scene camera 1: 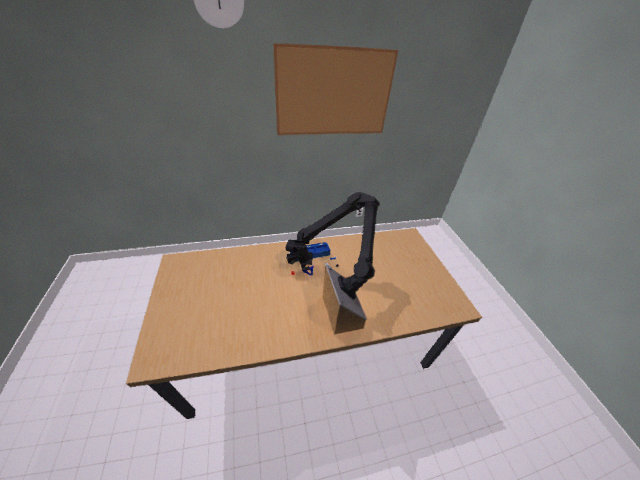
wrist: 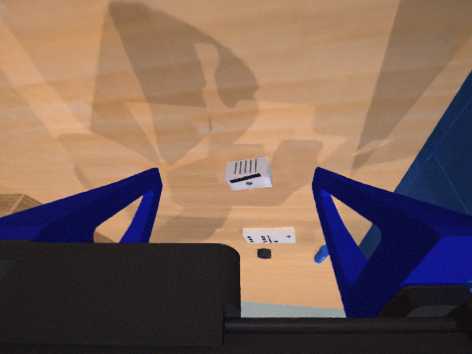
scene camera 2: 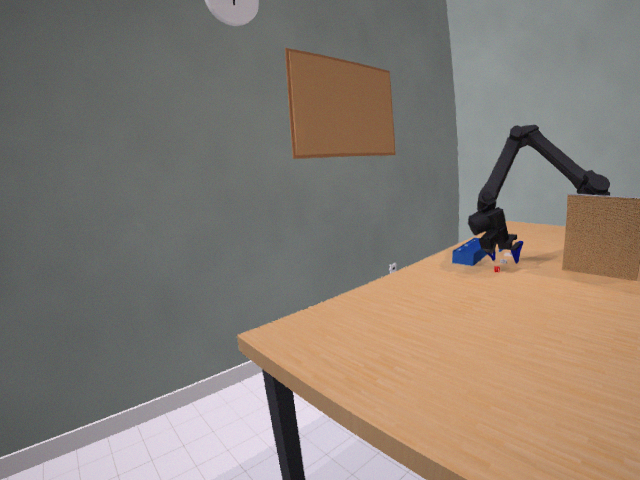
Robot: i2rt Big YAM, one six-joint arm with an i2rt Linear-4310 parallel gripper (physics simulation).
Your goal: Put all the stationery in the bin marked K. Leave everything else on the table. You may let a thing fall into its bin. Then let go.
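My gripper is open and empty, low over the table. A small white block with dark stripes and a black slot lies on the table, between the fingertips as the wrist view sees it; it looks like a sharpener. A small blue cylinder lies farther off, beside the right finger. The blue bin block stands to the right in the wrist view. Its K label cannot be read now, and its inside is mostly hidden.
A white domino and a small black piece lie beyond the white block. A red die lies near the gripper. The arm's pedestal stands on the table.
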